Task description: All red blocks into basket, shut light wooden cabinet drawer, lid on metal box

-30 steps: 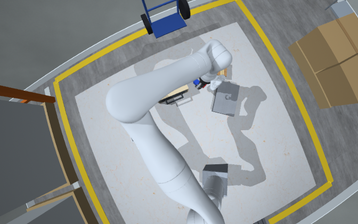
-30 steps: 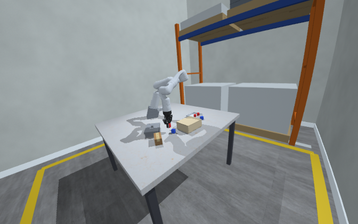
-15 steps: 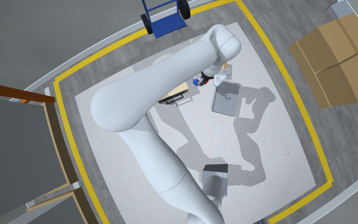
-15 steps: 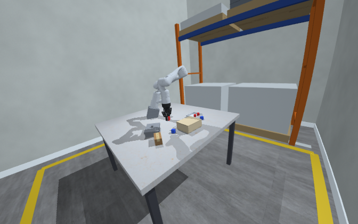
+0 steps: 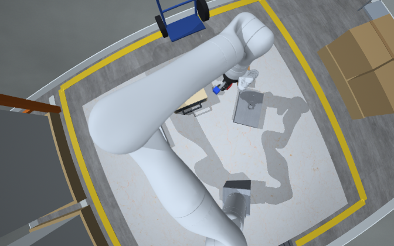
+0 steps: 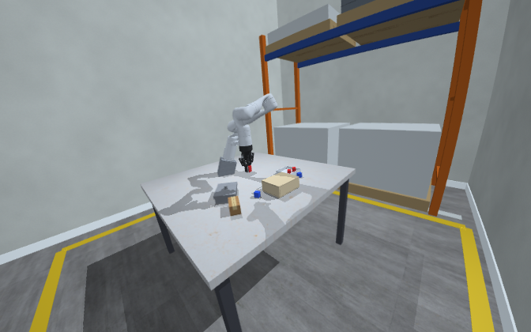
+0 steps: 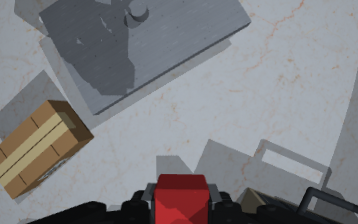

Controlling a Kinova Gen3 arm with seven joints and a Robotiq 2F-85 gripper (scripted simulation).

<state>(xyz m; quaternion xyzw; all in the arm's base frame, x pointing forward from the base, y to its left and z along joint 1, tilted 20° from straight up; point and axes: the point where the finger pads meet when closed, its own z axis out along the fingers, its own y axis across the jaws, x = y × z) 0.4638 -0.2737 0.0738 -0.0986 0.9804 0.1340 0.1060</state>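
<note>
Right now my hand is 450 mm to the right of the basket, 170 mm above it and 10 mm past it. The rest, counted from my hand: cardboard box: 160 mm to the right, 150 mm below, 30 mm ahead; then lid: 140 mm behind, 130 mm below, 80 mm to the right; then drawer: 170 mm to the left, 150 mm below, 90 mm ahead.
</note>
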